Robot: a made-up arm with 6 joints. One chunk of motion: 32 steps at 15 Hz.
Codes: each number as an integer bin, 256 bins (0 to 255) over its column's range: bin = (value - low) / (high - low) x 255, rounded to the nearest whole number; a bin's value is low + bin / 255 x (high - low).
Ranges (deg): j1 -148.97..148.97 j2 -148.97..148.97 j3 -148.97..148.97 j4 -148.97..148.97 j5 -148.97..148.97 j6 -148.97..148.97
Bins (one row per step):
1: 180 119 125 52 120 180
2: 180 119 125 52 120 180
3: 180 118 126 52 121 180
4: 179 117 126 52 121 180
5: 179 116 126 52 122 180
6: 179 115 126 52 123 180
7: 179 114 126 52 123 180
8: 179 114 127 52 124 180
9: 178 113 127 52 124 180
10: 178 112 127 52 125 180
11: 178 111 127 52 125 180
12: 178 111 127 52 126 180
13: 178 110 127 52 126 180
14: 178 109 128 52 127 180
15: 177 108 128 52 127 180
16: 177 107 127 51 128 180
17: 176 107 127 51 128 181
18: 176 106 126 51 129 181
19: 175 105 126 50 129 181
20: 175 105 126 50 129 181
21: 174 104 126 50 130 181
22: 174 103 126 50 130 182
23: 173 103 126 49 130 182
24: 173 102 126 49 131 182
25: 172 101 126 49 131 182
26: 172 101 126 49 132 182
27: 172 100 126 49 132 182
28: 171 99 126 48 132 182
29: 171 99 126 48 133 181
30: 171 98 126 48 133 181
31: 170 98 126 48 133 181
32: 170 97 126 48 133 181
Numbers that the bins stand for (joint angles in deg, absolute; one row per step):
1: 61.34 -9.93 -2.92 -88.21 -8.76 61.34
2: 61.34 -9.93 -2.92 -88.21 -8.76 61.34
3: 61.34 -11.10 -1.75 -88.21 -7.59 61.34
4: 60.17 -12.27 -1.75 -88.21 -7.59 61.34
5: 60.17 -13.44 -1.75 -88.21 -6.43 61.34
6: 60.17 -14.60 -1.75 -88.21 -5.26 61.34
7: 60.17 -15.77 -1.75 -88.21 -5.26 61.34
8: 60.17 -15.77 -0.58 -88.21 -4.09 61.34
9: 59.00 -16.94 -0.58 -88.21 -4.09 61.34
10: 59.00 -18.11 -0.58 -88.21 -2.92 61.34
11: 59.00 -19.28 -0.58 -88.21 -2.92 61.34
12: 59.00 -19.28 -0.58 -88.21 -1.75 61.34
13: 59.00 -20.45 -0.58 -88.21 -1.75 61.34
14: 59.00 -21.62 0.58 -88.21 -0.58 61.34
15: 57.84 -22.78 0.58 -88.21 -0.58 61.34
16: 57.84 -23.95 -0.58 -89.38 0.58 61.34
17: 56.67 -23.95 -0.58 -89.38 0.58 62.51
18: 56.67 -25.12 -1.75 -89.38 1.75 62.51
19: 55.50 -26.29 -1.75 -90.55 1.75 62.51
20: 55.50 -26.29 -1.75 -90.55 1.75 62.51
21: 54.33 -27.46 -1.75 -90.55 2.92 62.51
22: 54.33 -28.63 -1.75 -90.55 2.92 63.68
23: 53.16 -28.63 -1.75 -91.72 2.92 63.68
24: 53.16 -29.79 -1.75 -91.72 4.09 63.68
25: 51.99 -30.96 -1.75 -91.72 4.09 63.68
26: 51.99 -30.96 -1.75 -91.72 5.26 63.68
27: 51.99 -32.13 -1.75 -91.72 5.26 63.68
28: 50.83 -33.30 -1.75 -92.89 5.26 63.68
29: 50.83 -33.30 -1.75 -92.89 6.43 62.51
30: 50.83 -34.47 -1.75 -92.89 6.43 62.51
31: 49.66 -34.47 -1.75 -92.89 6.43 62.51
32: 49.66 -35.64 -1.75 -92.89 6.43 62.51

